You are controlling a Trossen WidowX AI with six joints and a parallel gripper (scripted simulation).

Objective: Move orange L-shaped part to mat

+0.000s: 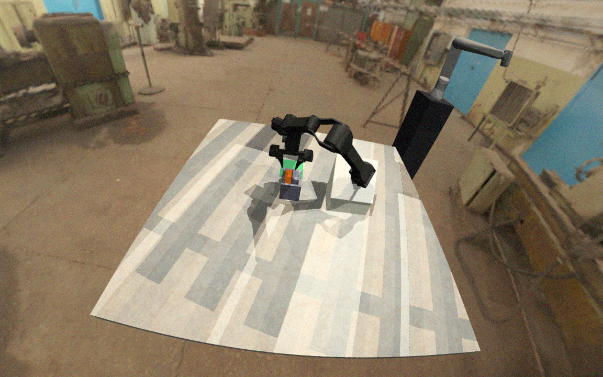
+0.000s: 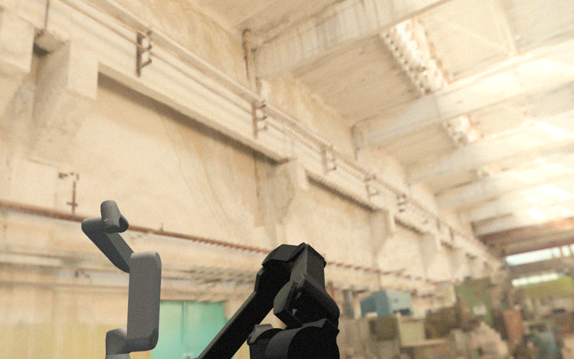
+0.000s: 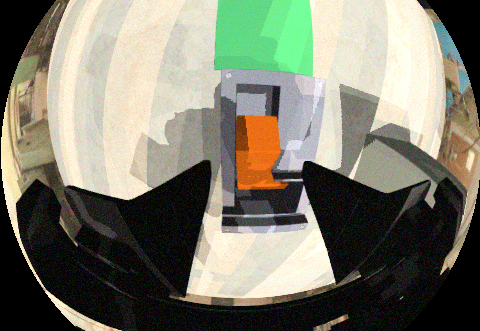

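My gripper tip is now 7 cm above the orange L-shaped part, 4 cm to the right of it and 1 cm past it. Round my gripper tip: green mat 14 cm to the right, 13 cm below, 3 cm behind.
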